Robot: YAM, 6 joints.
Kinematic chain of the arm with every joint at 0, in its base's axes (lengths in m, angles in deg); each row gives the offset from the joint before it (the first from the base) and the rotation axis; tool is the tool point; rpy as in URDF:
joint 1: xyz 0 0 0.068 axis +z
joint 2: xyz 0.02 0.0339 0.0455 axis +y
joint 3: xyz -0.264 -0.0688 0 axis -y
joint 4: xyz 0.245 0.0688 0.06 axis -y
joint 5: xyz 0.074 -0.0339 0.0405 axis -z
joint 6: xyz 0.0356 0 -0.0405 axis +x
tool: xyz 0 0 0 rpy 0 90 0
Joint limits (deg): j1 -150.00..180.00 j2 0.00..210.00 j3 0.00..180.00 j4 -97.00..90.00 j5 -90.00..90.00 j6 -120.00..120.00
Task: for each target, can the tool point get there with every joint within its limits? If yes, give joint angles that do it. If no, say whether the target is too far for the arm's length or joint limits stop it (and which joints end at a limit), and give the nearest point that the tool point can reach.
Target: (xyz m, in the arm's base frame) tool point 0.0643 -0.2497 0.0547
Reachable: yes | joints -81.74 123.54 56.21 -60.67 -51.26 -40.19
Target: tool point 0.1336 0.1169 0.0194
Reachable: yes | joints 46.64 122.81 38.54 -47.77 28.33 83.23
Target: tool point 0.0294 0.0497 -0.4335
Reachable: no: joint limits stop it (at a limit: joint 2) | nearest point 0.0496 0.0839 -0.3472 | short by 0.095 m
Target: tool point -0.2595 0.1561 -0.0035
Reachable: yes | joints 144.40 129.79 35.75 48.68 -42.76 89.60
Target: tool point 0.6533 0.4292 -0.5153
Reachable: no: too far | nearest point 0.4290 0.2819 -0.2652 | short by 0.367 m
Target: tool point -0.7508 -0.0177 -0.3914
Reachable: no: too far | nearest point -0.5391 -0.0021 -0.2342 | short by 0.264 m
